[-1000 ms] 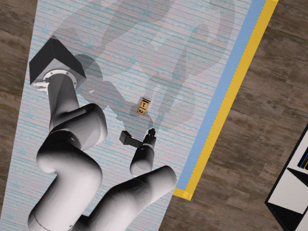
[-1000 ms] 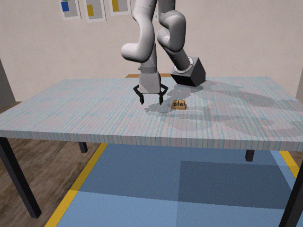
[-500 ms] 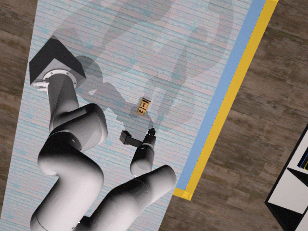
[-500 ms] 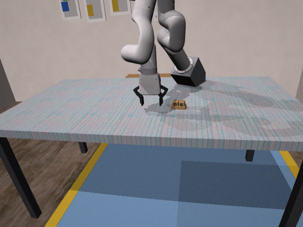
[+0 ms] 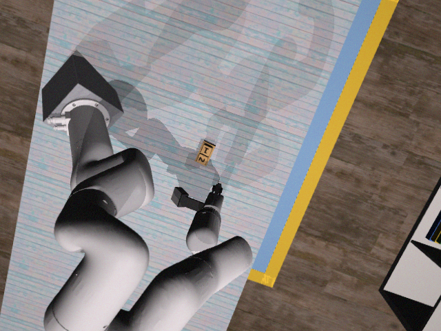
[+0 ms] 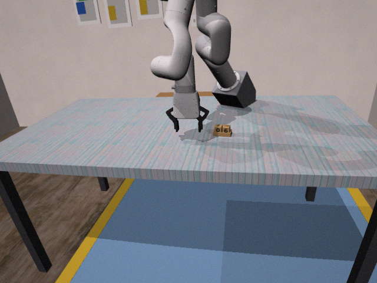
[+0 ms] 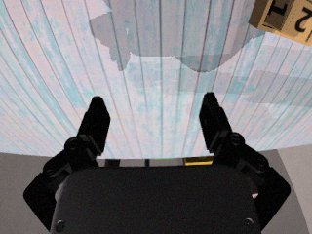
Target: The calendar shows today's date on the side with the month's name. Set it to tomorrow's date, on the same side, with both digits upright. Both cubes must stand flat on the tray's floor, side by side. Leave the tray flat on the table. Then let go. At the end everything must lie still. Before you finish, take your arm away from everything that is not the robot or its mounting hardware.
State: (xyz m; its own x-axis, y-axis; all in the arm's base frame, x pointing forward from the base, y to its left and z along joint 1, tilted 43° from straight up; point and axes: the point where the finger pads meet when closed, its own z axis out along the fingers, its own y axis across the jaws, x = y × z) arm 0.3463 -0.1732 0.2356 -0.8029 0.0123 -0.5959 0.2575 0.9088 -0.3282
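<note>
Right now the wooden digit cube is 160 mm to the left of my hand, 30 mm below it and 30 mm behind it. From my hand the other things lie so: wooden calendar tray 150 mm to the left, 50 mm below, 30 mm behind.
</note>
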